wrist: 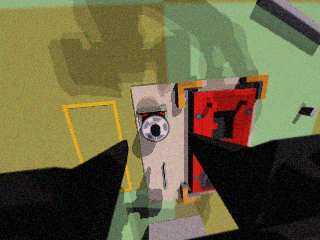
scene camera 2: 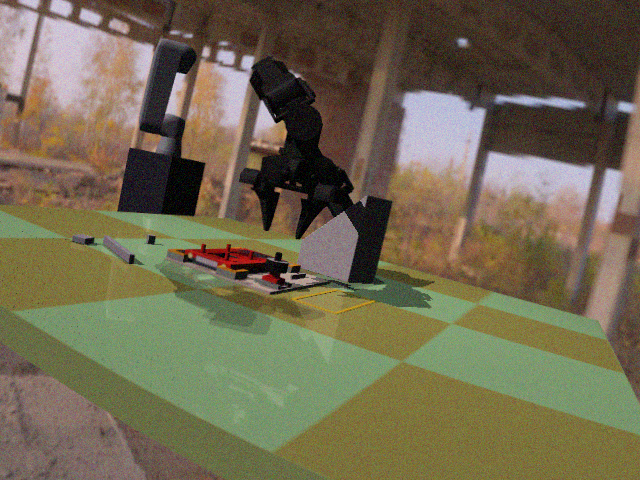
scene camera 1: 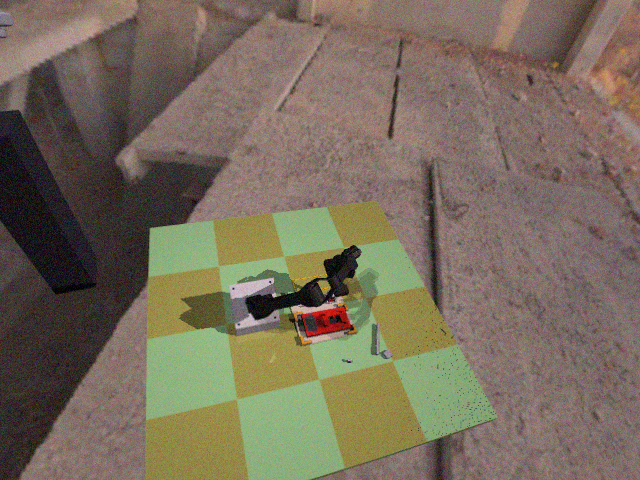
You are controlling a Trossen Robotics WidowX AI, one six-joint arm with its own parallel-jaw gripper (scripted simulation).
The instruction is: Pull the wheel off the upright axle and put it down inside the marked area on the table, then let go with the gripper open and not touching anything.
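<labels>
On a pale base plate (scene camera 1: 297, 311), (wrist: 175, 190), the points given for the plate are the same spot.
</labels>
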